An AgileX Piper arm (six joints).
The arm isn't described. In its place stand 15 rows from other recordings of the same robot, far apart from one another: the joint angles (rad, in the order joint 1, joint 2, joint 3, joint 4, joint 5, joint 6), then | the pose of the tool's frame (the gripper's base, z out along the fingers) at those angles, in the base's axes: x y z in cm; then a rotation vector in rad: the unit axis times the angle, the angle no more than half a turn.
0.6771, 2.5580, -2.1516, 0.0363, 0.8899, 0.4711 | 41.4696, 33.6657, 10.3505, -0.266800, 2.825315, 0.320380
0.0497, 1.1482, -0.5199, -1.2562, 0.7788, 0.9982 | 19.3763, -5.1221, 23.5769, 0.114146, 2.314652, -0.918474
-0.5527, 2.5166, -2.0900, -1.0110, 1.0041, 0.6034 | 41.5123, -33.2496, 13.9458, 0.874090, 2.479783, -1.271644
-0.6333, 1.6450, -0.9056, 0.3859, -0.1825, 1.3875 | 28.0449, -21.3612, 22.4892, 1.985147, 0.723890, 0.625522
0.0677, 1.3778, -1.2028, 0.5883, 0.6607, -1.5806 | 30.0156, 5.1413, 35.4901, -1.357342, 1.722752, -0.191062
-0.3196, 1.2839, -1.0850, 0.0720, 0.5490, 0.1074 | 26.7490, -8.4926, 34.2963, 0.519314, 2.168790, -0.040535
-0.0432, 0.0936, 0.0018, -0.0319, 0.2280, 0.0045 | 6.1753, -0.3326, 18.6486, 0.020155, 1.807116, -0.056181
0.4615, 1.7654, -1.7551, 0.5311, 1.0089, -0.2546 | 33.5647, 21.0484, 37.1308, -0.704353, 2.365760, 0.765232
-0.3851, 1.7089, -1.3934, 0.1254, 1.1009, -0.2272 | 32.6567, -12.1420, 27.4325, 0.288716, 2.860856, 0.057722
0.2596, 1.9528, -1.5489, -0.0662, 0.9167, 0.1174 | 40.3680, 10.2272, 22.7732, -0.242588, 2.788739, 0.007648
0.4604, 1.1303, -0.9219, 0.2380, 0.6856, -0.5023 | 19.9333, 11.4021, 32.2320, -0.963208, 2.160990, 0.246623
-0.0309, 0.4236, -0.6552, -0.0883, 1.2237, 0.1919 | 4.5513, -0.8957, 30.2510, 0.273039, 2.455523, -0.046402
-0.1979, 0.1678, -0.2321, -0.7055, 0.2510, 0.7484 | 5.8212, -2.6620, 26.4110, 0.330459, 1.582556, -0.237983
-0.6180, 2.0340, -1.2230, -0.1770, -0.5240, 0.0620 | 37.2955, -25.5295, 19.0213, 0.405054, 1.750868, -0.432421
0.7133, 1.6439, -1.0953, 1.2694, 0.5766, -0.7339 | 23.7613, 26.8251, 26.2729, -0.606076, 2.336722, 1.220547
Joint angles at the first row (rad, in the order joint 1, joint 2, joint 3, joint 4, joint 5, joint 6):
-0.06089, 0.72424, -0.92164, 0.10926, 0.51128, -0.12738
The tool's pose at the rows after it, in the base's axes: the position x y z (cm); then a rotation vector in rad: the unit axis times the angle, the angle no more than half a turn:
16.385, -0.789, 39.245, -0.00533, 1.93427, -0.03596
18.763, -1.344, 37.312, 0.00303, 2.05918, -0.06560
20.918, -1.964, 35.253, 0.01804, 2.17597, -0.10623
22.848, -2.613, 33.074, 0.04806, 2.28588, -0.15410
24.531, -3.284, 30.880, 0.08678, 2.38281, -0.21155
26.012, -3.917, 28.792, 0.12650, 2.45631, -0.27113
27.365, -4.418, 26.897, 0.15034, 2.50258, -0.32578
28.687, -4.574, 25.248, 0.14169, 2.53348, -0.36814
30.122, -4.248, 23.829, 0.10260, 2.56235, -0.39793
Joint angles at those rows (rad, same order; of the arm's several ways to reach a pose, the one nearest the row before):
-0.07385, 0.82493, -0.92448, 0.08854, 0.55223, -0.12281
-0.08423, 0.92143, -0.92446, 0.04810, 0.57869, -0.10574
-0.08933, 1.01693, -0.92447, -0.01756, 0.59815, -0.06343
-0.09049, 1.11165, -0.92447, -0.10259, 0.61483, 0.00839
-0.09053, 1.20346, -0.92475, -0.19818, 0.62816, 0.09696
-0.09051, 1.28987, -0.92505, -0.29307, 0.63049, 0.19049
-0.08927, 1.36911, -0.92593, -0.38164, 0.61691, 0.27575
-0.08041, 1.44246, -0.93283, -0.45579, 0.59796, 0.33852
-0.05887, 1.51536, -0.95354, -0.51077, 0.58822, 0.37658

